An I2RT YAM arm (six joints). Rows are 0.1 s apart.
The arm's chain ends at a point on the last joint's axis. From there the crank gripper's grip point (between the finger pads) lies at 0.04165 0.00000 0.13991 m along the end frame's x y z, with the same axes.
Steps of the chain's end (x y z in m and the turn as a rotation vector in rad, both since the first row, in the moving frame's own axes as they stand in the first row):
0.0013, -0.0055, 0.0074, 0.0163, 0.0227, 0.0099
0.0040, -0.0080, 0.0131, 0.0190, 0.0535, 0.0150
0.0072, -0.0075, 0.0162, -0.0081, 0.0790, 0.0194
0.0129, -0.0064, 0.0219, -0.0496, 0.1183, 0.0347
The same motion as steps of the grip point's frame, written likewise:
0.0045, -0.0073, 0.0064, 0.0163, 0.0227, 0.0099
0.0114, -0.0100, 0.0107, 0.0190, 0.0535, 0.0150
0.0181, -0.0055, 0.0125, -0.0081, 0.0790, 0.0194
0.0290, 0.0021, 0.0158, -0.0496, 0.1183, 0.0347

